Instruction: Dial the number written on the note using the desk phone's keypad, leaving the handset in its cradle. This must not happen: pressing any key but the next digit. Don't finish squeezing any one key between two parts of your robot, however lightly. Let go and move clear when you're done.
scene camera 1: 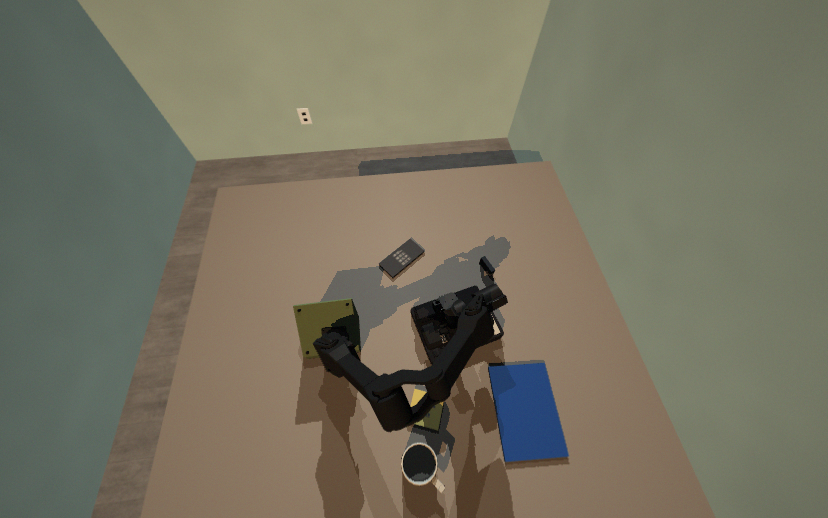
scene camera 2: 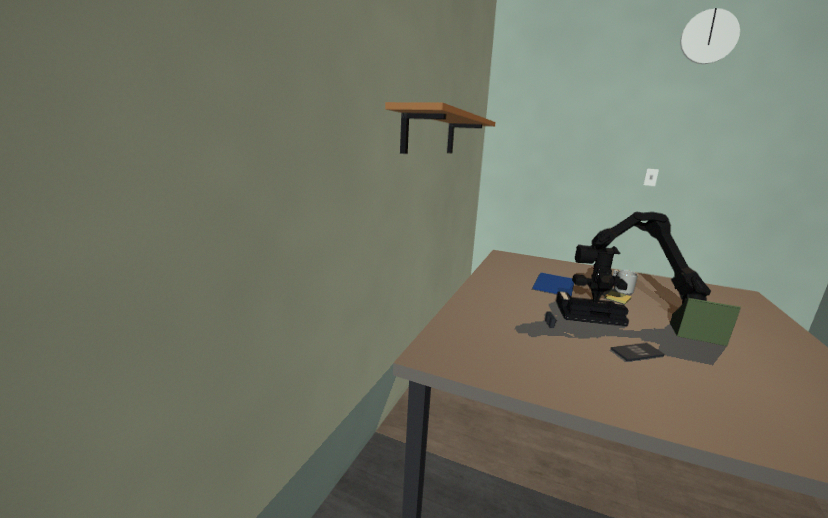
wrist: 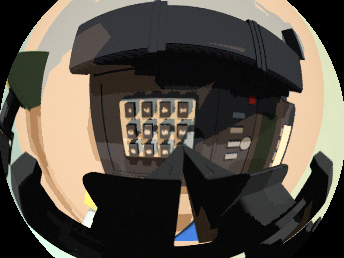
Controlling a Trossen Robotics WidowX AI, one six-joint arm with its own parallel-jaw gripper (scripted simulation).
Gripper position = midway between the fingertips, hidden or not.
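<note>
I see my gripper (scene camera 1: 453,335), (scene camera 2: 594,302) and (wrist: 181,150). There is a handset (wrist: 104,44) here as well, and I can also see a blue book (scene camera 1: 529,426).
</note>
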